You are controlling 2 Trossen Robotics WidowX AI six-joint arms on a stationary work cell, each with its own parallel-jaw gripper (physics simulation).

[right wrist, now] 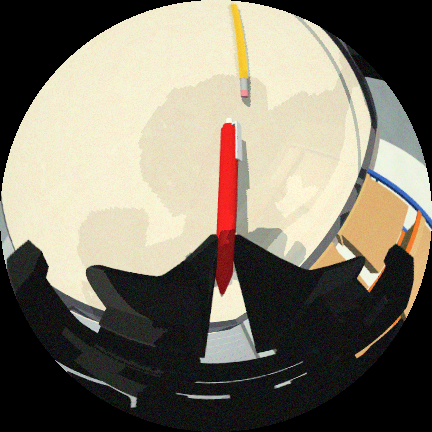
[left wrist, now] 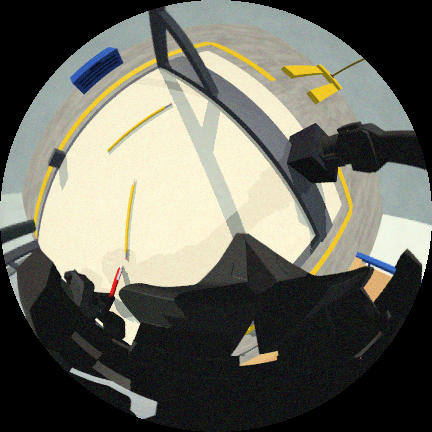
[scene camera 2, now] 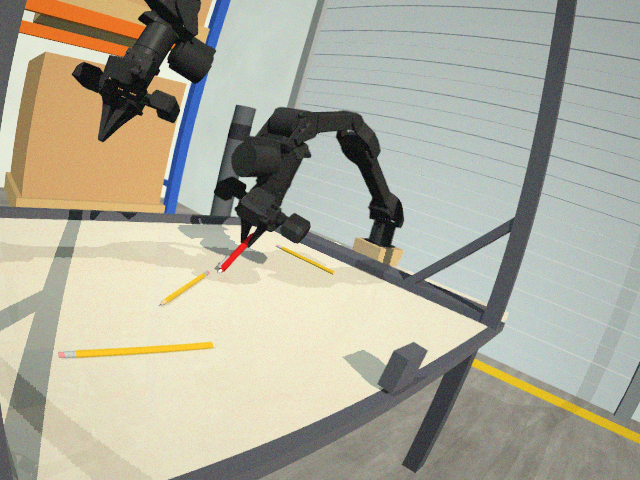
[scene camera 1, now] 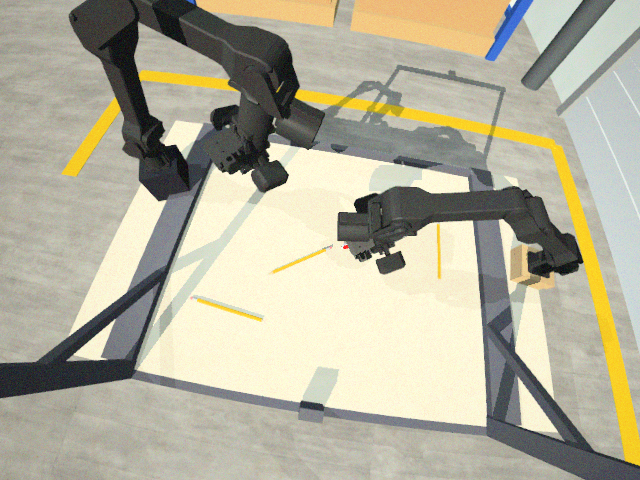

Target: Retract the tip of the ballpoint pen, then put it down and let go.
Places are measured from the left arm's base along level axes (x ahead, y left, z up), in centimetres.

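Pixels of known places: left gripper, between the fingertips: [left wrist: 240, 238] [scene camera 2: 100, 141] [scene camera 1: 243, 173]; right gripper, between the fingertips: [right wrist: 224, 240] [left wrist: 111, 295] [scene camera 2: 245, 244]; left arm's base, origin of its link: [left wrist: 327, 151] [scene camera 1: 157, 161]; right arm's base, origin of its link: [scene camera 2: 379, 243] [scene camera 1: 538, 264].
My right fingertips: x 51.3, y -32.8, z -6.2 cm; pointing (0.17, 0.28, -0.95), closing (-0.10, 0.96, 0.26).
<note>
Ahead of a thing's pixels: the offset from my right fingertips to its middle. Level surfaces: height alone.
The red ballpoint pen {dx -2.4, dy +0.1, dz -0.7 cm} [scene camera 1: 345, 246] [scene camera 2: 235, 256] [left wrist: 115, 282] [right wrist: 228, 185] has a white clip and a small white button at its far end in the right wrist view. My right gripper [scene camera 2: 247, 242] [right wrist: 224, 240] is shut on it near its pointed end. The pen slants down, its button end low at the tabletop {dz -4.4 cm} [scene camera 1: 361, 361] [scene camera 2: 289, 382]; I cannot tell whether it touches. The pointed end lies back between the fingers, and whether the writing tip is out is too small to tell. My left gripper [scene camera 2: 101, 139] [left wrist: 240, 238] is shut and empty, high above the table's far side.
A yellow pencil {dx -20.2, dy -0.3, dz -4.0 cm} [scene camera 1: 302, 259] [scene camera 2: 185, 288] [left wrist: 130, 220] [right wrist: 241, 45] lies just beyond the pen's button end. A second pencil {dx -41.0, dy -8.0, dz -4.0 cm} [scene camera 1: 230, 310] [scene camera 2: 139, 350] [left wrist: 137, 125] lies farther off, and a third pencil {dx +19.4, dy -6.5, dz -4.0 cm} [scene camera 1: 438, 253] [scene camera 2: 305, 259] lies near the right arm's side.
</note>
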